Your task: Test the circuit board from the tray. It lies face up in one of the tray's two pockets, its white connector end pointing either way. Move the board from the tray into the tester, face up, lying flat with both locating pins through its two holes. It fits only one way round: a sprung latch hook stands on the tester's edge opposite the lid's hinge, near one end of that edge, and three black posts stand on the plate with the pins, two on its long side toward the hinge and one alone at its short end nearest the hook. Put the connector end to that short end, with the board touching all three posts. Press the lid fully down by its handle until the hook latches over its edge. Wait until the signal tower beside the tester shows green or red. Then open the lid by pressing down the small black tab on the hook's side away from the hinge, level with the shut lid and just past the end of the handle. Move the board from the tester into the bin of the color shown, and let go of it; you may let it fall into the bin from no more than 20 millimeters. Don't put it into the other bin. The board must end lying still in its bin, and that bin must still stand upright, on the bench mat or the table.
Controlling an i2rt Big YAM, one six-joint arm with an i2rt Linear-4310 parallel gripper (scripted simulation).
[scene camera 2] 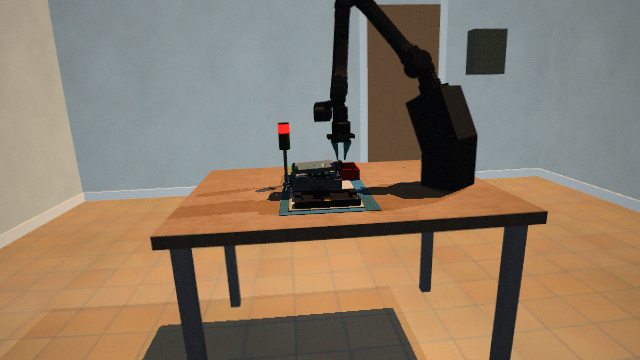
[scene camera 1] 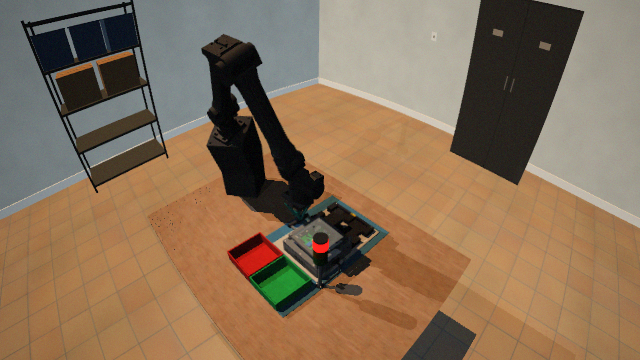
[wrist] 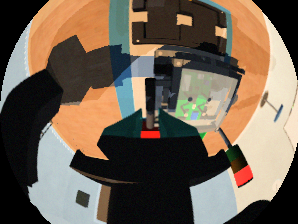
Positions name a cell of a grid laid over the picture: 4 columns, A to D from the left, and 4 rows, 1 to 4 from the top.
In view: my gripper (wrist: C2), a green bin (scene camera 1: B4), a red bin (scene camera 1: B3) and a tester lid (scene camera 1: B3).
The tester lid also shows in the wrist view (wrist: C2).
